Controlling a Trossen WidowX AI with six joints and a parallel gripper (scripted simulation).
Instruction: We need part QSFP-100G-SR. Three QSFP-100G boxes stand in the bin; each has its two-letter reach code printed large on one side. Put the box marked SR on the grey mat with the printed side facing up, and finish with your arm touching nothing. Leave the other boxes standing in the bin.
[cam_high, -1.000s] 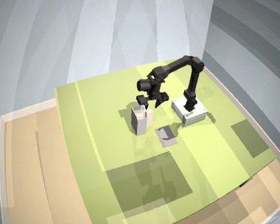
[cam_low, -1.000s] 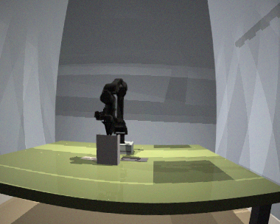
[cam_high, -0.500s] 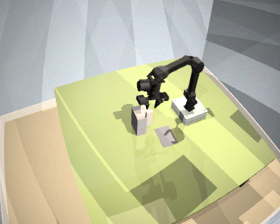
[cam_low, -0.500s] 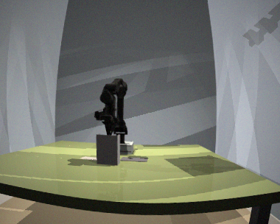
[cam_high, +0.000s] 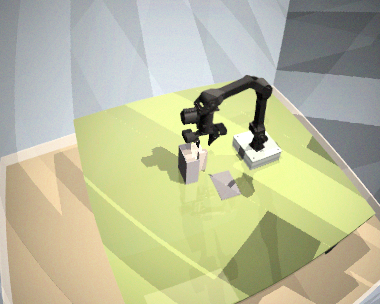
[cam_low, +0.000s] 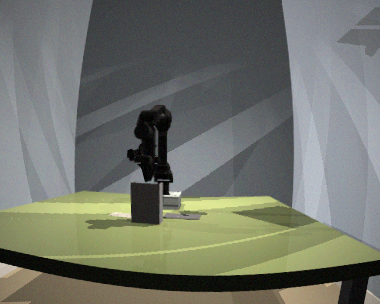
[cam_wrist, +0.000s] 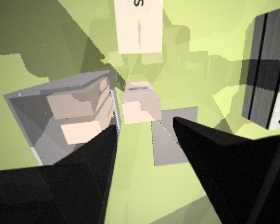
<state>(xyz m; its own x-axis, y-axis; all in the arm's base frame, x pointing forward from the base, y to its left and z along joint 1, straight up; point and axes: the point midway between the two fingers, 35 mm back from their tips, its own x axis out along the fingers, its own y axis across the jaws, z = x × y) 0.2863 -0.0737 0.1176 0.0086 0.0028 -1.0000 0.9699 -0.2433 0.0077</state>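
Now: gripper tip 40 mm past the grey mat, 140 mm to the right of it and 150 mm above it. Also, from my gripper tip: white card 40 mm behind, 110 mm to the right, 150 mm below.
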